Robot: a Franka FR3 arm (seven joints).
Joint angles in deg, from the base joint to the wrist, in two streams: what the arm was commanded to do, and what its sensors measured. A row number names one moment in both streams.
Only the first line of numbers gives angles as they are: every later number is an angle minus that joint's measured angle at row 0.
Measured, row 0:
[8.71 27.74 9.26 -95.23 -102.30 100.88 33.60]
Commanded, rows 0 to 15:
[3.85 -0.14 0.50 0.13 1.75 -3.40 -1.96]
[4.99 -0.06 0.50 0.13 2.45 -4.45 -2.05]
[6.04 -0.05 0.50 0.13 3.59 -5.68 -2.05]
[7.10 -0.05 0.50 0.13 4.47 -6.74 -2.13]
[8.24 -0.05 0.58 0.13 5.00 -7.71 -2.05]
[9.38 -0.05 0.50 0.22 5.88 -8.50 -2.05]
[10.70 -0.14 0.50 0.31 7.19 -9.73 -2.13]
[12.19 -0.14 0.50 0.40 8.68 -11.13 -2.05]
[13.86 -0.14 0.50 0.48 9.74 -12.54 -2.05]
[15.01 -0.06 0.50 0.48 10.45 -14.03 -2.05]
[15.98 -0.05 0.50 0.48 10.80 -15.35 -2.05]
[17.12 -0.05 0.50 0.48 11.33 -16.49 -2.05]
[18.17 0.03 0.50 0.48 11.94 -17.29 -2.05]
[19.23 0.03 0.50 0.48 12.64 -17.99 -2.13]
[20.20 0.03 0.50 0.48 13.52 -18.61 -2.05]
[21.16 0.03 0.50 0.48 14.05 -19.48 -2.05]
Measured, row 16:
[18.31 -0.16 0.41 -0.32 12.50 -18.44 -0.23]
